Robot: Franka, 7 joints.
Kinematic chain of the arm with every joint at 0, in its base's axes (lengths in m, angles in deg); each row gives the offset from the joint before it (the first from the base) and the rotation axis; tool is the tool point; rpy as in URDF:
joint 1: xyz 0 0 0.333 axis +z
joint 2: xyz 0 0 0 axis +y
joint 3: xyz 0 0 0.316 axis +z
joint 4: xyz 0.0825 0 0 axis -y
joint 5: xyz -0.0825 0 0.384 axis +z
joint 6: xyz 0 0 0 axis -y
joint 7: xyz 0.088 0 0 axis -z
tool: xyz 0 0 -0.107 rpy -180 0 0
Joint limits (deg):
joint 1: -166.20..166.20
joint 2: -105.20..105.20
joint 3: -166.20..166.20
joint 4: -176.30..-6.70
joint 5: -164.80..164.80
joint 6: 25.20..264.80
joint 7: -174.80..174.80
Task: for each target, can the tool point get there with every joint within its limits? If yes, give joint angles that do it. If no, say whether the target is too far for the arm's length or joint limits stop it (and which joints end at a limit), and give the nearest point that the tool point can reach.
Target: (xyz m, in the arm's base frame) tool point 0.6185 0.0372 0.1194
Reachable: yes | joints 18.47 43.54 -17.73 -103.43 51.78 127.91 -132.94
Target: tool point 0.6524 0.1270 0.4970
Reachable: yes | joints -130.87 -87.32 80.76 -87.27 31.97 242.80 71.20
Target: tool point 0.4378 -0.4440 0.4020
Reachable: yes | joints 81.57 -62.11 -98.21 -77.99 -18.67 68.87 -68.95
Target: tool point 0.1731 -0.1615 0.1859
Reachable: yes | joints 72.56 -2.94 -103.68 -161.99 -34.85 95.50 125.49
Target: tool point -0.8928 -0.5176 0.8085
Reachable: no: too far | nearest point -0.6741 -0.3908 0.6920 | short by 0.278 m
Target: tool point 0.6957 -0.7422 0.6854
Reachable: no: too far | nearest point 0.5544 -0.5914 0.6138 | short by 0.219 m
